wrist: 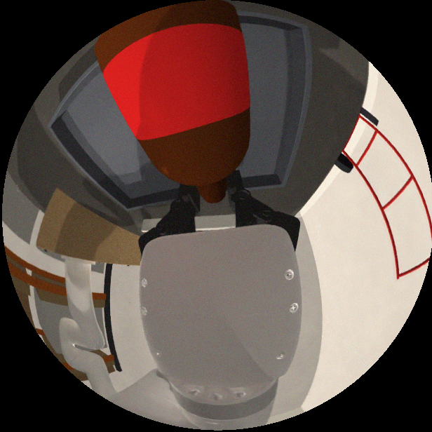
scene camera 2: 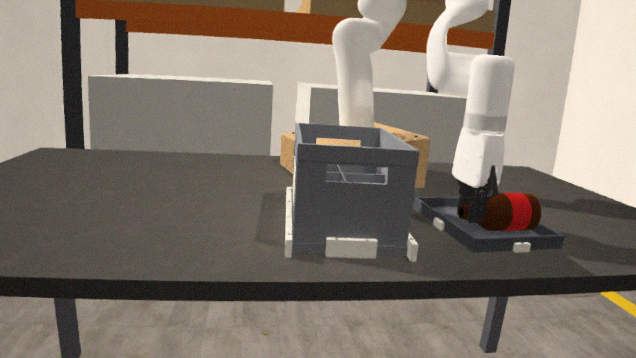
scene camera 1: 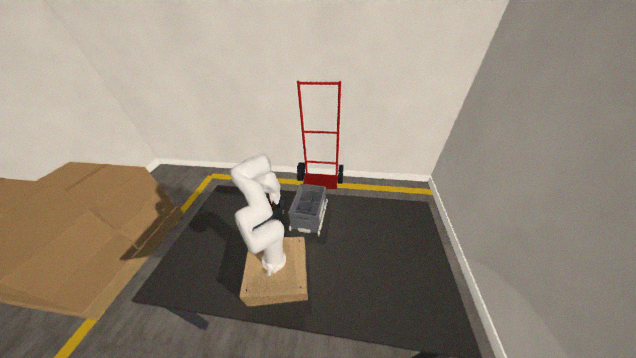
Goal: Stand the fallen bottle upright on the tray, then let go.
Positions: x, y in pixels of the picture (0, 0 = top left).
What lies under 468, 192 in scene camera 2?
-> My gripper.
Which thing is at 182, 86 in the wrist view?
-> A brown bottle.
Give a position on a brown bottle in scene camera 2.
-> At 507, 211
